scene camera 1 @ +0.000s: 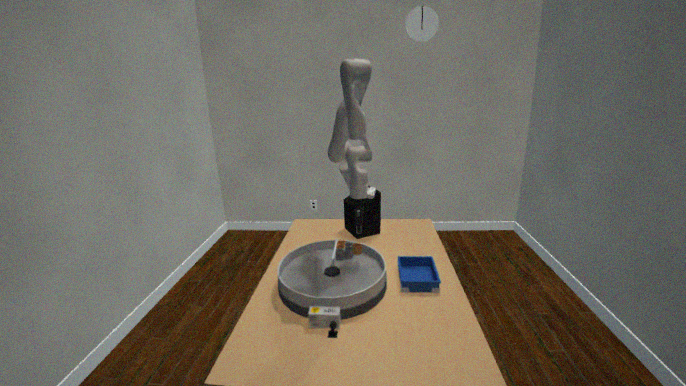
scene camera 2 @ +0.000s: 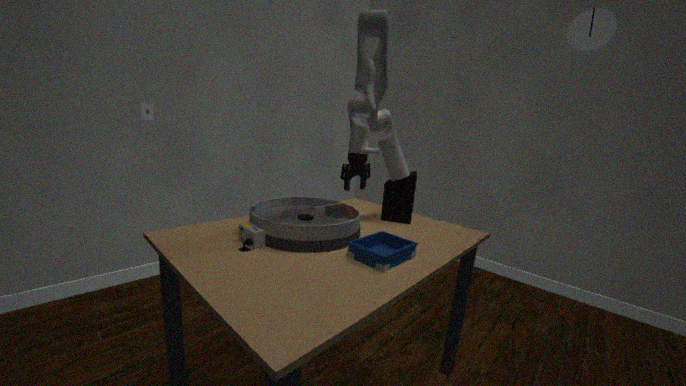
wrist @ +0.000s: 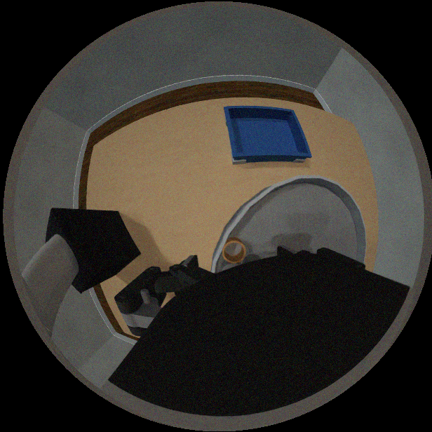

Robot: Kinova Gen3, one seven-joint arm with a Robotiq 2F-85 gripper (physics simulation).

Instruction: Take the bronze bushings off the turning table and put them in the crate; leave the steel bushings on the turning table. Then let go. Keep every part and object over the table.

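Places are measured from the arm's base along level axes (x ahead, y right, z down), in millimetres.
Pixels of known places: gripper, fingertip midpoint: [scene camera 1: 359, 228] [scene camera 2: 354, 189]; arm's base, origin of the base link: [scene camera 2: 400, 178].
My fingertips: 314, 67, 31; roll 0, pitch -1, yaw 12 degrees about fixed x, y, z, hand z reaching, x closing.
Ahead of a thing's pixels: the offset from my fingertips to its top centre, as dx, dy, dz. "*": to the spot under its first point.
My gripper [scene camera 2: 355, 188] is open and empty, high above the back part of the turning table [scene camera 1: 295, 295] [scene camera 2: 300, 232] [wrist: 305, 210]. In scene camera 1 its fingers cannot be made out against the black base. Bronze bushings @(-4, +10, +80) [scene camera 1: 357, 248] [scene camera 2: 351, 213] and steel bushings @(+34, +89, +80) [scene camera 1: 344, 253] [scene camera 2: 332, 211] stand close together at the turning table's back rim. In the wrist view one bronze bushing [wrist: 234, 240] shows upright near the rim, between the fingertips in the picture but well below them; its neighbours are mostly hidden by the gripper body. The blue crate @(+156, -210, +121) [scene camera 1: 419, 272] [scene camera 2: 382, 247] [wrist: 265, 135] is beside the turning table, with no bushing visible inside.
A thin light divider @(* +44, +114, +81) [scene camera 1: 334, 252] stands on the turning table beside the bushings. A grey box with a yellow label @(* +386, +174, +125) [scene camera 1: 324, 317] [scene camera 2: 254, 236] and a small black object @(* +417, +152, +157) [scene camera 1: 332, 331] [scene camera 2: 245, 246] are at the front. The black robot base [scene camera 1: 362, 215] [scene camera 2: 399, 200] [wrist: 92, 245] stands at the back.
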